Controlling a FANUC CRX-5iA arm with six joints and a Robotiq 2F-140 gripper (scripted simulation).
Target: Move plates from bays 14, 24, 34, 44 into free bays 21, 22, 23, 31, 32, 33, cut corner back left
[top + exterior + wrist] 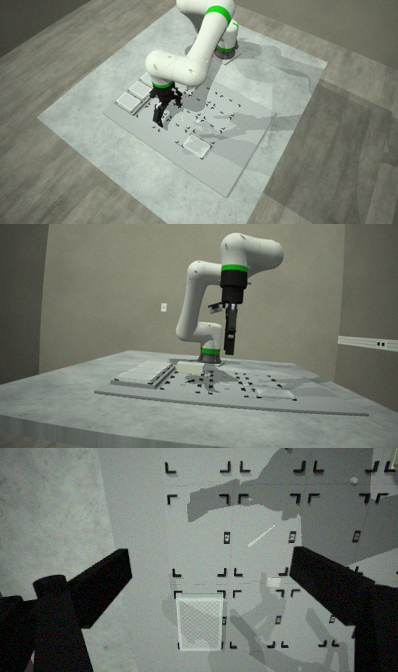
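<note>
My hand is 150 mm above the thin black stick, 140 mm to the left of it and 100 mm past it. From my hand the other things lie so: sealed deep-well block 310 mm behind, 160 mm to the right, 130 mm below; plate 170 mm to the left, 140 mm below, 10 mm ahead; white tip 150 mm below, 90 mm behind, 10 mm to the left.
</note>
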